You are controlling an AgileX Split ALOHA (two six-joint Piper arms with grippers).
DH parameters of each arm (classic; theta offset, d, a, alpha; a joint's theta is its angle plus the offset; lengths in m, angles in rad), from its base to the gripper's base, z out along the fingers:
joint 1: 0 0.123 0 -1.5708
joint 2: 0.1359 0 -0.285 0
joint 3: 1.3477 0 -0.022 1.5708
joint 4: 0 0.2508 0 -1.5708
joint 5: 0 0 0.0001 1.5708
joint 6: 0 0.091 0 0
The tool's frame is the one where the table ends.
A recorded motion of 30 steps. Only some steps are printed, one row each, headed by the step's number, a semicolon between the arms.
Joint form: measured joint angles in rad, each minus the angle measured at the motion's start. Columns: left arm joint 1, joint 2, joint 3, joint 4, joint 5, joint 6; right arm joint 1, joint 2, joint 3, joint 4, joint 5, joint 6.
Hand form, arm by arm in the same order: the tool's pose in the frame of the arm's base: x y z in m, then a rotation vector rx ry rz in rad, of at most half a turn. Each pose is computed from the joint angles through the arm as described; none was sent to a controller.
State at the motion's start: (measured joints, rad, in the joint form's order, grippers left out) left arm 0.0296 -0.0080 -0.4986 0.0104 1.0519 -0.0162; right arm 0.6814 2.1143 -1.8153 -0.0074 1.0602 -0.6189
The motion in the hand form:
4: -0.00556 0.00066 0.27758 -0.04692 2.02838 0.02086; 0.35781 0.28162 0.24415 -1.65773 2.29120 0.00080
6: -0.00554 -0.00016 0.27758 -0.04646 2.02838 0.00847; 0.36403 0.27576 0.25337 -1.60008 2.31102 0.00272
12: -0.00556 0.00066 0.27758 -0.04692 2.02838 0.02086; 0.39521 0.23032 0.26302 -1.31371 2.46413 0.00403
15: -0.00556 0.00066 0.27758 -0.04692 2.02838 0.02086; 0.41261 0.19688 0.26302 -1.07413 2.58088 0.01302
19: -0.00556 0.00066 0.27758 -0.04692 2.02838 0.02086; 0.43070 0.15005 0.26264 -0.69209 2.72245 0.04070
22: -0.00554 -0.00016 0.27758 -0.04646 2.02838 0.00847; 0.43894 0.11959 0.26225 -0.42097 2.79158 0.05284
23: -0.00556 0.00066 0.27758 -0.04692 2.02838 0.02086; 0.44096 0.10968 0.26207 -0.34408 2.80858 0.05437
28: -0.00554 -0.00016 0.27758 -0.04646 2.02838 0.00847; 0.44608 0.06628 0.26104 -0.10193 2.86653 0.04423
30: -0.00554 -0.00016 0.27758 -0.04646 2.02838 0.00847; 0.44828 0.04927 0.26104 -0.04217 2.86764 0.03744
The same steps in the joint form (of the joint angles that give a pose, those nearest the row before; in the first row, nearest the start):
4: 0.0000 0.0000 0.0000 0.0000 0.0000 0.0000; -0.0121 -0.0131 -0.0464 -0.0068 0.0450 0.0399
6: 0.0000 0.0000 0.0000 -0.0103 0.0000 0.0000; -0.0305 -0.0155 -0.0771 -0.0068 0.0609 0.0626
12: 0.0000 0.0000 0.0000 0.0000 0.0000 0.0000; -0.1516 -0.0198 -0.1058 -0.0046 0.0755 0.1723
15: 0.0000 0.0000 0.0000 0.0000 0.0000 0.0000; -0.2344 -0.0199 -0.1062 -0.0023 0.0787 0.2796
19: 0.0000 0.0000 0.0000 0.0000 0.0000 0.0000; -0.3462 -0.0199 -0.1061 0.0074 0.0913 0.4563
22: 0.0000 0.0000 0.0000 -0.0103 0.0000 0.0000; -0.4154 -0.0199 -0.1062 0.0074 0.1047 0.5856
23: 0.0000 0.0000 0.0000 0.0000 0.0000 0.0000; -0.4376 -0.0199 -0.1062 0.0074 0.1110 0.6189
28: 0.0000 0.0000 0.0000 -0.0103 0.0000 0.0000; -0.5339 -0.0199 -0.1061 0.0074 0.1502 0.6953
30: 0.0000 0.0000 0.0000 -0.0103 0.0000 0.0000; -0.5719 -0.0199 -0.1061 0.0074 0.1502 0.6990

